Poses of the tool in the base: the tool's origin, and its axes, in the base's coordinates. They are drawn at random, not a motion.
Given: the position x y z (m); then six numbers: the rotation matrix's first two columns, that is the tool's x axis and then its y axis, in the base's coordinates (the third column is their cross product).
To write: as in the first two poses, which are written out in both.
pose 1, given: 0.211, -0.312, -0.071, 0.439, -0.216, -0.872, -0.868, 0.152, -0.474
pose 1, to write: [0.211, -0.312, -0.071], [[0.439, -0.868, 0.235], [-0.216, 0.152, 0.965], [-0.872, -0.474, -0.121]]
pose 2, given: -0.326, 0.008, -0.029, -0.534, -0.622, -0.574, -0.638, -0.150, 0.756
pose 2, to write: [-0.326, 0.008, -0.029], [[-0.534, -0.638, -0.556], [-0.622, -0.150, 0.770], [-0.574, 0.756, -0.317]]
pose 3, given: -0.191, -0.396, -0.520, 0.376, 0.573, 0.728, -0.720, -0.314, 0.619
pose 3, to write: [-0.191, -0.396, -0.520], [[0.376, -0.720, 0.583], [0.573, -0.314, -0.757], [0.728, 0.619, 0.294]]
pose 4, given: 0.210, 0.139, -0.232, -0.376, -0.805, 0.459, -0.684, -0.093, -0.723
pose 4, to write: [0.210, 0.139, -0.232], [[-0.376, -0.684, 0.625], [-0.805, -0.093, -0.586], [0.459, -0.723, -0.516]]
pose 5, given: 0.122, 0.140, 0.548, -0.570, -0.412, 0.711, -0.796, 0.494, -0.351
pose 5, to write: [0.122, 0.140, 0.548], [[-0.570, -0.796, -0.207], [-0.412, 0.494, -0.766], [0.711, -0.351, -0.610]]
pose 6, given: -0.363, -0.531, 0.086, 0.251, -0.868, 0.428, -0.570, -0.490, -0.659
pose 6, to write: [-0.363, -0.531, 0.086], [[0.251, -0.570, 0.782], [-0.868, -0.490, -0.079], [0.428, -0.659, -0.618]]
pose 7, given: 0.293, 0.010, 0.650, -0.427, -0.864, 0.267, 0.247, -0.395, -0.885
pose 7, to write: [0.293, 0.010, 0.650], [[-0.427, 0.247, 0.870], [-0.864, -0.395, -0.312], [0.267, -0.885, 0.382]]
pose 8, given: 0.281, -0.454, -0.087, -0.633, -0.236, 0.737, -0.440, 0.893, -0.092
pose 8, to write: [0.281, -0.454, -0.087], [[-0.633, -0.440, -0.636], [-0.236, 0.893, -0.383], [0.737, -0.092, -0.669]]
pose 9, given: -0.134, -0.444, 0.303, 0.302, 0.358, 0.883, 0.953, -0.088, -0.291
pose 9, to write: [-0.134, -0.444, 0.303], [[0.302, 0.953, -0.026], [0.358, -0.088, 0.929], [0.883, -0.291, -0.368]]
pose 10, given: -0.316, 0.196, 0.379, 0.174, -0.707, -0.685, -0.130, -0.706, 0.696
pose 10, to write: [-0.316, 0.196, 0.379], [[0.174, -0.130, -0.976], [-0.707, -0.706, -0.032], [-0.685, 0.696, -0.215]]
